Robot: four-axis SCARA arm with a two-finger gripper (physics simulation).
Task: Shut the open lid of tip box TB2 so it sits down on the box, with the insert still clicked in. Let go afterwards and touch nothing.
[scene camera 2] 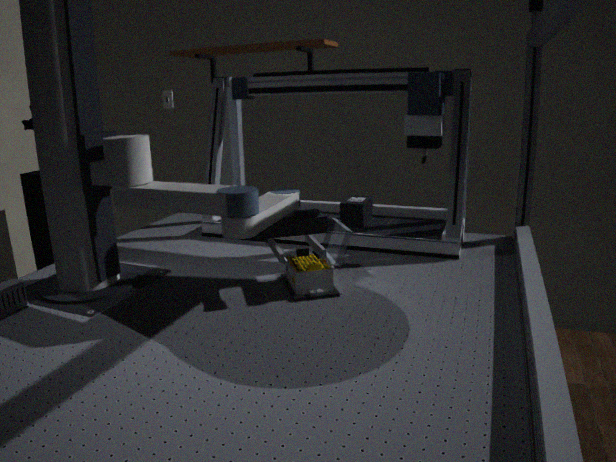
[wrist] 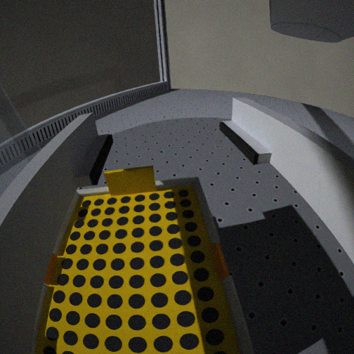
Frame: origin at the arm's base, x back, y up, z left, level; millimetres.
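Seen in the pictures: gripper, fingertip midpoint: (scene camera 2: 303, 256); arm's base, origin of the base link: (scene camera 2: 90, 288).
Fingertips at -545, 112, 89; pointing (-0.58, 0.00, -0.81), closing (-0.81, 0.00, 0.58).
Pixels of each thing's middle, then the offset from my fingertips to it, as dx, dy, dz. "spot": a spot on its surface instead.
- Tip box TB2, body centre: (scene camera 2: 308, 273) +18, -66, +71
- clear lid, surface spot: (scene camera 2: 341, 242) spot: -54, +6, +100
- dark block, surface spot: (scene camera 2: 356, 212) spot: -1, -5, +426
Tip box TB2 (scene camera 2: 312, 283) (wrist: 93, 191) stands upright on the table, with its perforated yellow insert (scene camera 2: 308, 263) (wrist: 128, 240) seated level inside the rim. Orange clips show at its sides in the wrist view. The clear lid (scene camera 2: 341, 242) stands open, steeply raised at the right rear of the box in the scene view; I cannot make it out clearly in the wrist view. My gripper (scene camera 2: 304, 250) (wrist: 165, 117) is shut to its narrow stand, with a gap and no object between its fingers. It is low at the box's rear; whether a finger touches box or lid is unclear.
A metal gantry frame (scene camera 2: 461, 150) stands behind the box, with a dark block (scene camera 2: 356, 212) inside its base. The arm (scene camera 2: 175, 195) reaches in from the left column (scene camera 2: 65, 150). A raised rail (scene camera 2: 542, 340) runs along the table's right edge.
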